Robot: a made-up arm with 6 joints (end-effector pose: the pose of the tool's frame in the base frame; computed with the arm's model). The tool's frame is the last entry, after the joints.
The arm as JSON. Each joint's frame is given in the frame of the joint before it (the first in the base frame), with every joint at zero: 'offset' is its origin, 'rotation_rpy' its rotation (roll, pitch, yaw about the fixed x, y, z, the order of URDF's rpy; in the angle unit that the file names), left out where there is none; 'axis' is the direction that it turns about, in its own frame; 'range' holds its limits. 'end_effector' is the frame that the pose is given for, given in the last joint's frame.
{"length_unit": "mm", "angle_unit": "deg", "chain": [
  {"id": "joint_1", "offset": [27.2, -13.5, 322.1], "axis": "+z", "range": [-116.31, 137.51]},
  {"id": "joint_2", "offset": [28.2, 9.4, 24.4], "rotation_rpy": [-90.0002, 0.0, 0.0], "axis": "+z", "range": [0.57, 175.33]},
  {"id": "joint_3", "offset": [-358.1, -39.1, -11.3], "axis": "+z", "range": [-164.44, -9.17]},
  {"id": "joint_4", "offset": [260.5, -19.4, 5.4], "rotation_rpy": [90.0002, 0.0, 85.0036], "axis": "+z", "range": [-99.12, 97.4]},
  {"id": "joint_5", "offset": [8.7, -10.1, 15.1], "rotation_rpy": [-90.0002, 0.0, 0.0], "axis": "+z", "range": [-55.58, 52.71]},
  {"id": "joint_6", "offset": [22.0, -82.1, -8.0], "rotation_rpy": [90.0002, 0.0, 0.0], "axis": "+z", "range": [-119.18, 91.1]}
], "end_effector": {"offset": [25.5, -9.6, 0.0], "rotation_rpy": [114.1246, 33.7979, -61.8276]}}
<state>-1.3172 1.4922 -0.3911 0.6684 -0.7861 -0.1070</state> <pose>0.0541 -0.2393 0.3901 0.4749 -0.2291 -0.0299 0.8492</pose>
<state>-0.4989 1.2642 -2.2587 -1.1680 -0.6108 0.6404</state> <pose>0.1375 -0.0755 1.0302 0.3211 0.4114 -0.6475 -0.5553</pose>
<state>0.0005 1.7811 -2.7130 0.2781 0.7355 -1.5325</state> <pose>0.4139 -0.0318 0.9228 0.4403 0.0538 -0.5972 -0.6683</pose>
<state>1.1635 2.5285 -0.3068 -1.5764 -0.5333 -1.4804</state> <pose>0.0798 0.1693 0.1991 0.7168 0.0679 -0.2599 0.6434</pose>
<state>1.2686 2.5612 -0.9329 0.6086 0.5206 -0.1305</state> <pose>0.0779 0.2476 0.1829 0.4329 -0.7462 0.1309 -0.4885</pose>
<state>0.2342 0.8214 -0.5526 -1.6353 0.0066 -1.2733</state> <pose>0.2010 0.0043 0.6136 0.3417 -0.3078 -0.8861 -0.0581</pose>
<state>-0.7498 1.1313 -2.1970 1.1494 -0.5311 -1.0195</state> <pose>0.0804 -0.0951 1.0006 0.0707 -0.6898 0.3981 0.6005</pose>
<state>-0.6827 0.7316 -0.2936 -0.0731 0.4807 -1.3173</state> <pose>0.0644 -0.1033 0.4383 0.3880 -0.4748 -0.1607 -0.7734</pose>
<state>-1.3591 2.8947 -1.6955 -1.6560 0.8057 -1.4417</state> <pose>0.0774 -0.5861 0.1288 0.5315 -0.8392 0.0658 -0.0946</pose>
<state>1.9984 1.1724 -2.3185 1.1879 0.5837 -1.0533</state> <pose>-0.0679 0.0575 0.9791 0.7991 0.4506 0.3345 0.2156</pose>
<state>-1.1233 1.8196 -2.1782 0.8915 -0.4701 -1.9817</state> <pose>0.1977 -0.4618 0.8204 0.3172 0.1268 0.5393 0.7697</pose>
